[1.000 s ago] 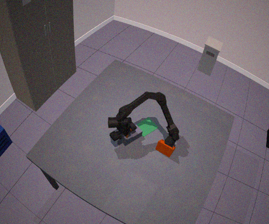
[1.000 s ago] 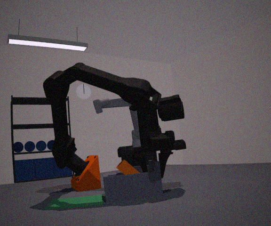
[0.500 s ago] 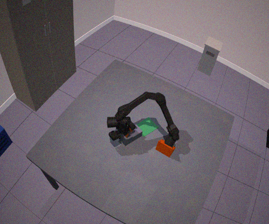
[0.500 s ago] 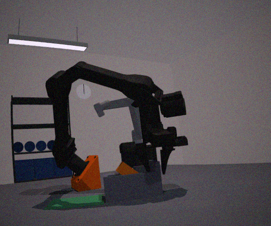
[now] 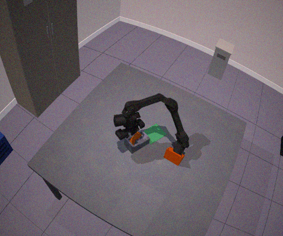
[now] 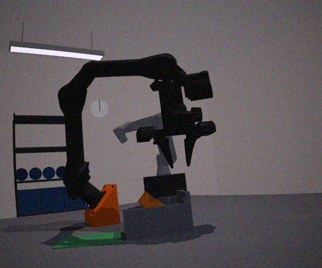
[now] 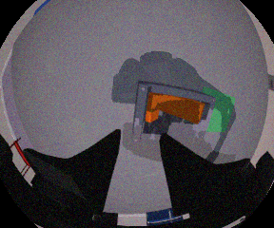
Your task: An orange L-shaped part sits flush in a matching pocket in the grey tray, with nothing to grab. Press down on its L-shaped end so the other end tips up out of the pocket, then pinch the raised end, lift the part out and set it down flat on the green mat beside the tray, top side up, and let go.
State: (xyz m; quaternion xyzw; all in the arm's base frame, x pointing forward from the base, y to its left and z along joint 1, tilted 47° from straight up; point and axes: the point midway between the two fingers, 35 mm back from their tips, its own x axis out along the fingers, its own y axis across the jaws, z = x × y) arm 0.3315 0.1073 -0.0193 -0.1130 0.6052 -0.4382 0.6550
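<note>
Right now my gripper tip is 100 mm above the orange L-shaped part, 40 mm to the left of it and 20 mm past it. The rest, counted from my gripper tip: green mat (200 mm to the right, 160 mm below, 100 mm behind).
</note>
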